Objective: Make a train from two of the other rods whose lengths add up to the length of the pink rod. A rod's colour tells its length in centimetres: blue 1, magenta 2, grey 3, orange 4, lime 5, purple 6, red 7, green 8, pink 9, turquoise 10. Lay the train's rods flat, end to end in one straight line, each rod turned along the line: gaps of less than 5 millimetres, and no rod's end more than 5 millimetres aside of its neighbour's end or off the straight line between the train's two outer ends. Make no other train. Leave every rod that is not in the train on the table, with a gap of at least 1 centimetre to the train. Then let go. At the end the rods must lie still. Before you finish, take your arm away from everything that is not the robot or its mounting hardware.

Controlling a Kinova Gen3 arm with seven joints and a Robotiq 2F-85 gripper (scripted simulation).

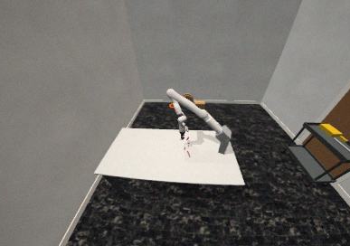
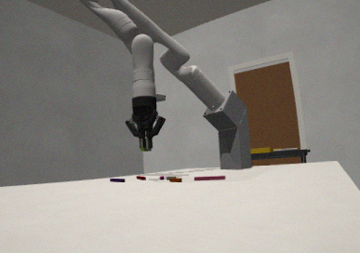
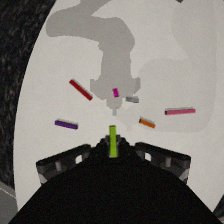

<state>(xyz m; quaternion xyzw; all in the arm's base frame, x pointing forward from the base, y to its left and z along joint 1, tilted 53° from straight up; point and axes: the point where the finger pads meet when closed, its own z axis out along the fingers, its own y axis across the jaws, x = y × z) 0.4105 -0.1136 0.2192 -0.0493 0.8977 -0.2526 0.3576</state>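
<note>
Right now the orange rod is 9 cm to the left of my hand and 11 cm below it. Round my hand: magenta rod: 9 cm behind, 2 cm to the left, 11 cm below; grey rod: 6 cm behind, 6 cm to the left, 11 cm below; lime rod: 1 cm below.
</note>
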